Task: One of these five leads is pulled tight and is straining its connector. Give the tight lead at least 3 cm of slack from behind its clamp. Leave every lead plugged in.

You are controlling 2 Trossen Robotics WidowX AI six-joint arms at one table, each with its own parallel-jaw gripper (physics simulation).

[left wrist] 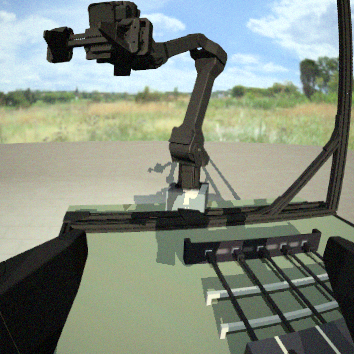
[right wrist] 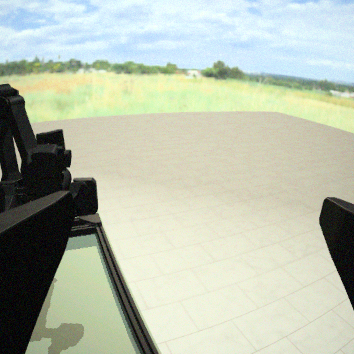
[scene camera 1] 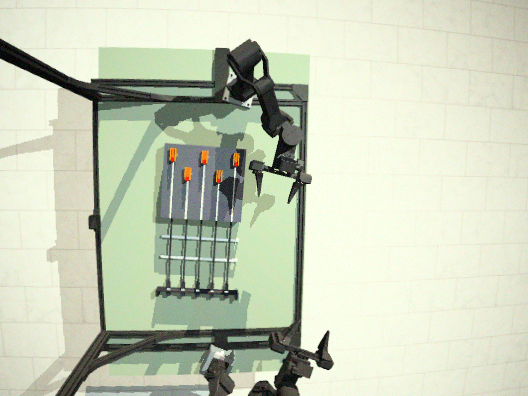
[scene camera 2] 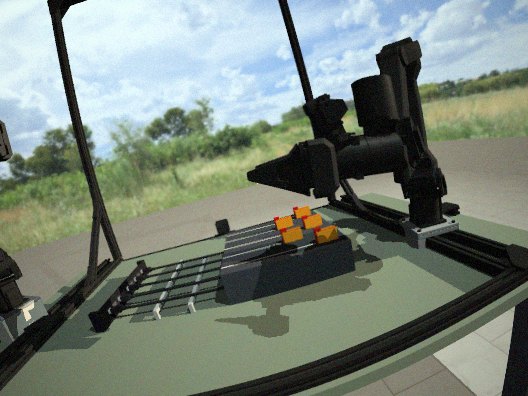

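Pixels of known places: left gripper, fingertip midpoint: [left wrist: 211, 248] [scene camera 1: 273, 200] [scene camera 2: 252, 172]; right gripper, fingertip midpoint: [left wrist: 69, 28] [right wrist: 201, 208] [scene camera 1: 314, 325]; left arm's base, origin of the base link: [scene camera 1: 240, 89] [scene camera 2: 427, 221]; right arm's base, origin of the base link: [left wrist: 188, 185] [scene camera 1: 217, 367] [scene camera 2: 12, 306].
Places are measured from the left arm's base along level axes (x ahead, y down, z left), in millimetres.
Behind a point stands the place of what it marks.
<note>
Five thin straight leads [scene camera 1: 202, 200] @(x 401, y -32, z -30 mm) run from orange pieces [scene camera 1: 204, 157] @(x 257, y -55, z -57 mm) [scene camera 2: 292, 234] @(x 304, y -47, z 15 mm) with red ends, on a dark grey block [scene camera 1: 194, 207] [scene camera 2: 290, 280], to a black bar [scene camera 1: 190, 291] @(x 736, y -4, z 5 mm) [scene camera 2: 100, 320] @(x 707, y 8, z 173 mm) [left wrist: 195, 252] @(x 710, y 11, z 156 mm). I cannot tell which lead is tight. All look connected at the bar. My left gripper [scene camera 1: 274, 198] @(x 329, y -202, z 179 mm) [scene camera 2: 251, 176] @(x 329, y -202, z 179 mm) [left wrist: 211, 248] @(x 329, y -202, z 179 mm) is open and empty, high above the table, right of the block in scene camera 1. My right gripper [scene camera 1: 301, 337] [right wrist: 201, 208] @(x 621, y -358, z 352 mm) is open and empty, beyond the lower right corner of the frame. In scene camera 2 its fingers do not show.
Two pale crossbars, one nearer the block [scene camera 1: 192, 238] @(x 548, y 13, z -33 mm) [left wrist: 265, 319] @(x 526, y 14, z 68 mm) and one nearer the bar [scene camera 1: 192, 258] @(x 619, y 13, z -16 mm) [left wrist: 217, 296] @(x 589, y 19, z 127 mm), lie across the leads' path. A black frame [scene camera 1: 300, 225] @(x 409, y 14, z 337 mm) [scene camera 2: 350, 357] @(x 252, y 15, z 309 mm) [right wrist: 122, 280] @(x 224, y 15, z 303 mm) borders the green table [scene camera 1: 270, 280] @(x 642, y 35, z 287 mm) [left wrist: 130, 290] @(x 614, y 35, z 261 mm), with uprights at its corners.
</note>
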